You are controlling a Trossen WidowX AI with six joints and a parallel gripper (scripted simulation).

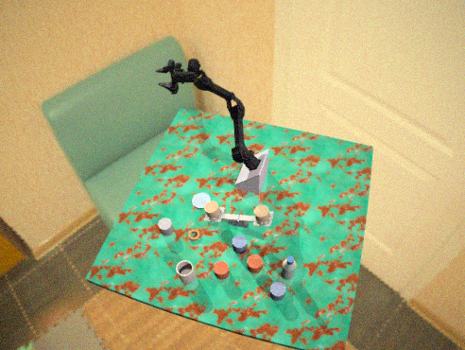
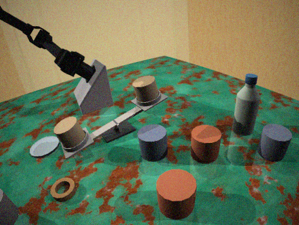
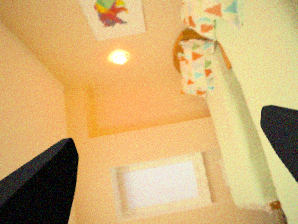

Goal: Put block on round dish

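Now: the pale green block 35 cm ahead of my gripper tip, 47 cm to the left of it and 48 cm below it. The rest, counted from my gripper tip: balance beam 33 cm ahead, 60 cm to the left, 49 cm below; grey cylinder 54 cm ahead, 30 cm to the left, 49 cm below; round dish 29 cm ahead, 36 cm to the left, 52 cm below.
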